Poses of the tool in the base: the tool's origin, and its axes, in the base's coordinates. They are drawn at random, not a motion.
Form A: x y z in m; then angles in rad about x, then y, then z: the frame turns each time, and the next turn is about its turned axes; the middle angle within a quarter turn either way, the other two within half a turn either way.
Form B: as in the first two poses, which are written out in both.
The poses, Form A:
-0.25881, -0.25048, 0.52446, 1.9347, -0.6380, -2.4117
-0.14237, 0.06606, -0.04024, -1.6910, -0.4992, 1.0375
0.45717, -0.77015, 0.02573, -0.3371, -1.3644, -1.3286
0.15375, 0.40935, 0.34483, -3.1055, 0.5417, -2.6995
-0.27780, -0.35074, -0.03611, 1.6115, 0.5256, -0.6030
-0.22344, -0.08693, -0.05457, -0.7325, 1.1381, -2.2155
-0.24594, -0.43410, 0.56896, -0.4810, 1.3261, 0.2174
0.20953, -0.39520, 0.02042, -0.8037, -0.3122, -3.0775
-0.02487, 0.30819, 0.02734, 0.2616, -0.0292, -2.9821
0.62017, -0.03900, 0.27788, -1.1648, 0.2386, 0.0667
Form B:
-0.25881, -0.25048, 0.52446, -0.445, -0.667, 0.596, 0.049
-0.14237, 0.06606, -0.04024, -0.711, 0.217, 0.479, 0.467
0.45717, -0.77015, 0.02573, 0.281, -0.570, -0.388, 0.668
0.15375, 0.40935, 0.34483, 0.216, 0.939, 0.076, 0.257
-0.27780, -0.35074, -0.03611, 0.612, 0.379, -0.020, 0.694
-0.22344, -0.08693, -0.05457, -0.585, -0.045, -0.790, 0.179
-0.24594, -0.43410, 0.56896, -0.122, 0.615, -0.063, 0.777
0.20953, -0.39520, 0.02042, 0.131, -0.391, -0.907, 0.090
-0.02487, 0.30819, 0.02734, 0.025, 0.129, -0.988, 0.077
0.62017, -0.03900, 0.27788, -0.543, 0.118, -0.038, 0.831

